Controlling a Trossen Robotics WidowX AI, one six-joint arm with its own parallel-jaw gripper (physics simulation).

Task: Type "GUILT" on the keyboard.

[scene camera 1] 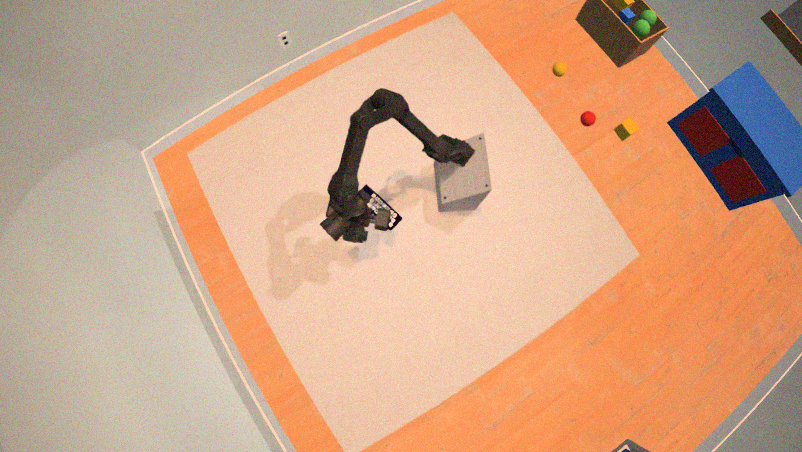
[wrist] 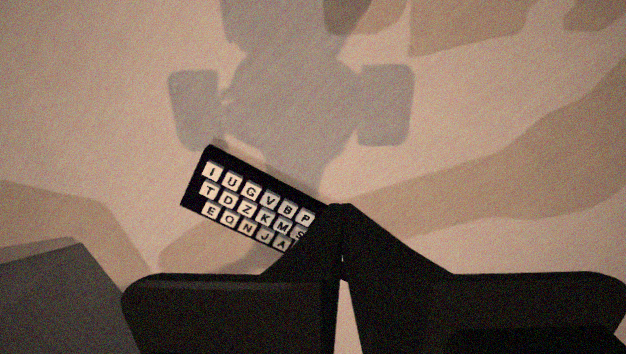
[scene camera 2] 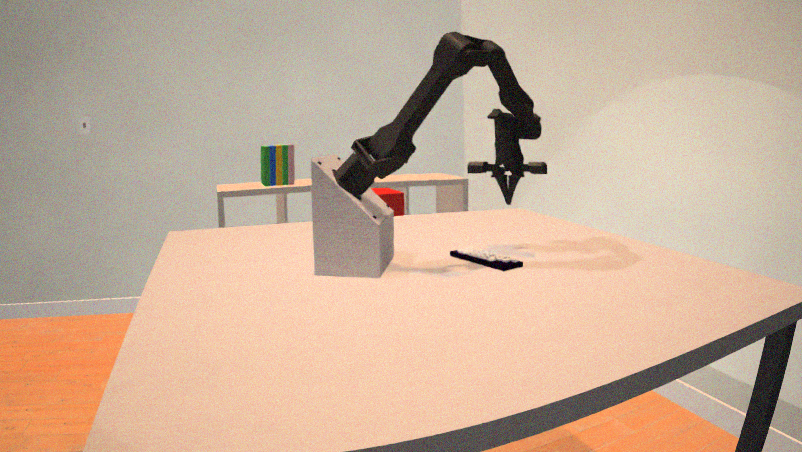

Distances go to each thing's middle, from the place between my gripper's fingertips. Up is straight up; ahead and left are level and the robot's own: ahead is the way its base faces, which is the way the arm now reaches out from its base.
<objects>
Now: the black keyboard (scene camera 2: 482, 257) 90 mm behind my hand, 10 mm to the right of it and 110 mm below it.
</objects>
